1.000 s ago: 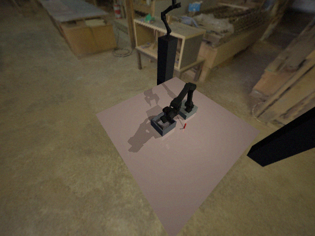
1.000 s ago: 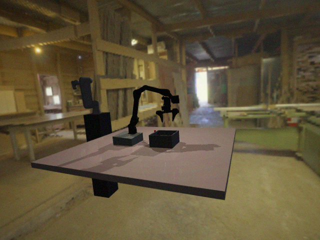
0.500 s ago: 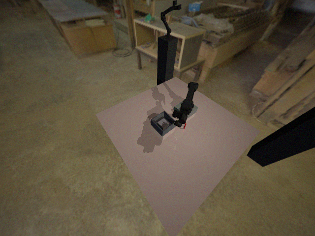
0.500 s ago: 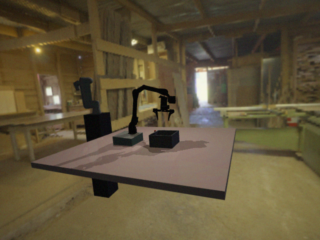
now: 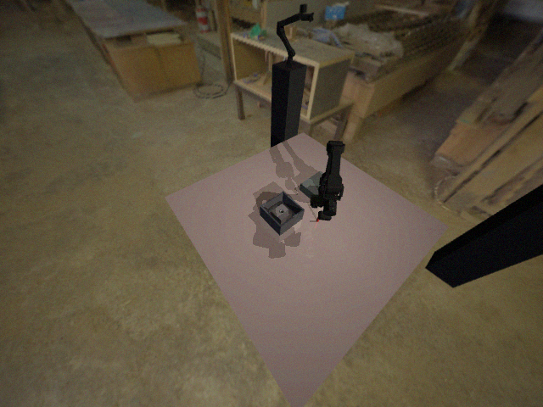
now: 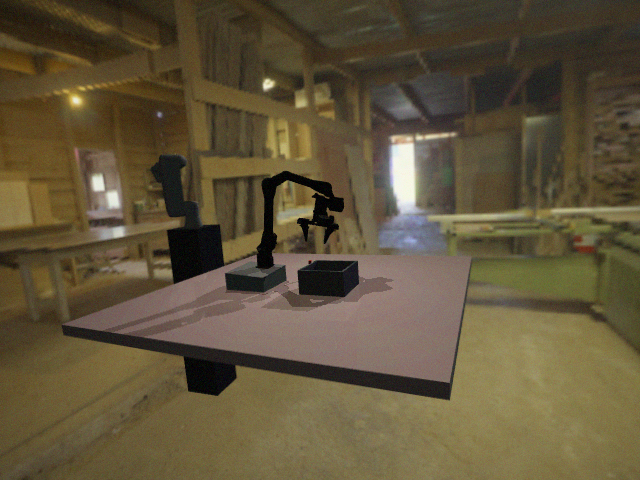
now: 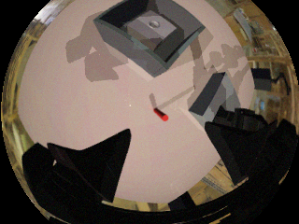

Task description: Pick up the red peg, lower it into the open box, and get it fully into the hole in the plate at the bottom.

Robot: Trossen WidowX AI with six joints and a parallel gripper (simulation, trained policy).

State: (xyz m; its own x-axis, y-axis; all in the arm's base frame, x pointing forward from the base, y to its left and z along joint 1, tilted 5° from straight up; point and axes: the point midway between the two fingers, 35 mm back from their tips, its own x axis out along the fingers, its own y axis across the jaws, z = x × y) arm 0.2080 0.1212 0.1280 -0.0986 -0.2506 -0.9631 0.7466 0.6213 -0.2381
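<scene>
The red peg lies 12 cm below my gripper tip and 3 cm behind it. Round my gripper tip: dark box (18 cm to the right, 14 cm below, 12 cm ahead); then grey plate (18 cm to the right, 12 cm below, 12 cm ahead).
</scene>
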